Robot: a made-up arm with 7 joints. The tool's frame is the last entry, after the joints. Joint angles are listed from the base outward.
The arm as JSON. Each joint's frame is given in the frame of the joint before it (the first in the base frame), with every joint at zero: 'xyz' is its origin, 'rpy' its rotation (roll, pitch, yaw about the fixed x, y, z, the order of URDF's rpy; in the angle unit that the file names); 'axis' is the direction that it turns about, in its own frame. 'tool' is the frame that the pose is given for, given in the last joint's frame.
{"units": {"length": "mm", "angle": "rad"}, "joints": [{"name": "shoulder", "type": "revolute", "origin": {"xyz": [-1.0, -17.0, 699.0], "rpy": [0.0, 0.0, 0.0]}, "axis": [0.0, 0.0, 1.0]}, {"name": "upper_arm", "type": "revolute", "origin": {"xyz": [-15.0, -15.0, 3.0], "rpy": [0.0, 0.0, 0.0]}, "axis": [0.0, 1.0, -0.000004]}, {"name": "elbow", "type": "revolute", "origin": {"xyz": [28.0, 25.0, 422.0], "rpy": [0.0, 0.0, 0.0]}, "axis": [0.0, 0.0, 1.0]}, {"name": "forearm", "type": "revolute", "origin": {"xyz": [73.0, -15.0, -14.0], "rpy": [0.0, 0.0, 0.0]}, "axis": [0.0, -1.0, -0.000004]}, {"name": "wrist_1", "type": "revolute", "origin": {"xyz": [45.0, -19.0, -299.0], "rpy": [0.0, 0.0, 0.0]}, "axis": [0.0, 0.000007, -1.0]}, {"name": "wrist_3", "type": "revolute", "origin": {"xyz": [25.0, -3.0, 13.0], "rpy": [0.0, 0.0, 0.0]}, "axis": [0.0, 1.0, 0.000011]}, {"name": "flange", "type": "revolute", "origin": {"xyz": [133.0, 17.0, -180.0], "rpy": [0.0, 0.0, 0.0]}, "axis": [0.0, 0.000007, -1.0]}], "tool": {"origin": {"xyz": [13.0, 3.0, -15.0], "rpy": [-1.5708, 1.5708, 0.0]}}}
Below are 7 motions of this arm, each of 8 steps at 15 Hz.
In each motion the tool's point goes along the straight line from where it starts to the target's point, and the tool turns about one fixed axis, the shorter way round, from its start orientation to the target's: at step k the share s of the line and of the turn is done. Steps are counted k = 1, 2, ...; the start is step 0. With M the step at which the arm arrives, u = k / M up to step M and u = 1 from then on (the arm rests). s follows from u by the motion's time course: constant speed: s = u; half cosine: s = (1 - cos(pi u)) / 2; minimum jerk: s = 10 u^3 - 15 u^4 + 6 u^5.
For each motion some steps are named. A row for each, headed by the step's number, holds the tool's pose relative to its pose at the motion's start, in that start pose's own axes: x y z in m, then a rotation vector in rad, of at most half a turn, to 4 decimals.
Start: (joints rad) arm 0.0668 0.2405 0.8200 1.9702 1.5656 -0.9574 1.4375
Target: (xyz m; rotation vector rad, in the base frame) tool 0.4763 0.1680 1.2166 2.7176 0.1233 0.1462
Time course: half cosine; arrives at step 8
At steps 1, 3, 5, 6, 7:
1: -0.0037 0.0023 -0.0041 0.0379 0.0089 -0.0023
3: -0.0304 0.0188 -0.0337 0.3078 0.0725 -0.0185
5: -0.0680 0.0422 -0.0754 0.6893 0.1625 -0.0414
6: -0.0840 0.0521 -0.0931 0.8511 0.2006 -0.0511
7: -0.0947 0.0587 -0.1049 0.9591 0.2261 -0.0576

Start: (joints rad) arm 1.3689 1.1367 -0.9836 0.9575 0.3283 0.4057 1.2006
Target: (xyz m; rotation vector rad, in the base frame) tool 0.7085 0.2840 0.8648 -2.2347 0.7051 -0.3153
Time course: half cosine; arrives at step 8
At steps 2, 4, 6, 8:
2: -0.0405 -0.0387 0.0163 -0.0882 -0.0098 -0.1423
4: -0.1383 -0.1320 0.0557 -0.3010 -0.0336 -0.4860
6: -0.2361 -0.2253 0.0951 -0.5138 -0.0574 -0.8296
8: -0.2767 -0.2640 0.1114 -0.6019 -0.0672 -0.9720

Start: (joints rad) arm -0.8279 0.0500 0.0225 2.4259 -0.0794 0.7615 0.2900
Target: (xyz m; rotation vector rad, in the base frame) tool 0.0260 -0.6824 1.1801 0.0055 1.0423 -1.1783
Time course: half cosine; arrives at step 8
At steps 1, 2, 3, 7, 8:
1: 0.0024 0.0087 -0.0187 0.0305 0.0380 0.0109
2: 0.0093 0.0333 -0.0721 0.1175 0.1462 0.0418
3: 0.0196 0.0702 -0.1519 0.2476 0.3081 0.0881
7: 0.0611 0.2187 -0.4736 0.7716 0.9604 0.2746
8: 0.0635 0.2273 -0.4923 0.8022 0.9983 0.2855

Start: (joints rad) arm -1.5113 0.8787 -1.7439 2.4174 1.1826 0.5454 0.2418
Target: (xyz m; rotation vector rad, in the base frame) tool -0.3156 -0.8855 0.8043 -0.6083 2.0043 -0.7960
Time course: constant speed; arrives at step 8
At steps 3, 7, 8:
3: 0.0605 0.2133 0.0216 -0.2993 -0.1092 0.2305
7: 0.1412 0.4977 0.0503 -0.6985 -0.2547 0.5379
8: 0.1614 0.5688 0.0575 -0.7983 -0.2911 0.6147

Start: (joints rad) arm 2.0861 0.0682 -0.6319 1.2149 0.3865 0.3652 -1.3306
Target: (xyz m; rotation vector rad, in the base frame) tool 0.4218 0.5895 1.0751 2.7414 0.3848 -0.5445
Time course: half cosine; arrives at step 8
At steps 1, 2, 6, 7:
1: -0.0021 0.0095 -0.0089 -0.0030 0.0183 0.0401
2: -0.0083 0.0365 -0.0341 -0.0114 0.0704 0.1542
6: -0.0482 0.2125 -0.1990 -0.0667 0.4103 0.8985
7: -0.0543 0.2395 -0.2243 -0.0751 0.4624 1.0126

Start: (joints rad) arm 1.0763 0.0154 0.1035 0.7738 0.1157 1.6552 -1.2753
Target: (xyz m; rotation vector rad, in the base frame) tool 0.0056 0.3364 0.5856 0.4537 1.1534 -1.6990
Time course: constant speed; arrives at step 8
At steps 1, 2, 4, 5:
1: 0.0071 -0.0170 -0.0137 -0.1087 0.0240 -0.0087
2: 0.0143 -0.0341 -0.0273 -0.2175 0.0479 -0.0173
4: 0.0285 -0.0681 -0.0547 -0.4350 0.0959 -0.0346
5: 0.0356 -0.0852 -0.0684 -0.5437 0.1199 -0.0433

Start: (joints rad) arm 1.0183 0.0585 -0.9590 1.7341 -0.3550 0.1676 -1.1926
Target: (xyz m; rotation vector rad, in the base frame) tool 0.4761 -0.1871 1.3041 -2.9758 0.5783 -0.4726
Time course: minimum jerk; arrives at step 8
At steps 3, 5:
3: -0.0219 0.0783 0.0066 0.0275 0.0912 0.1058
5: -0.0576 0.2062 0.0175 0.0725 0.2403 0.2786

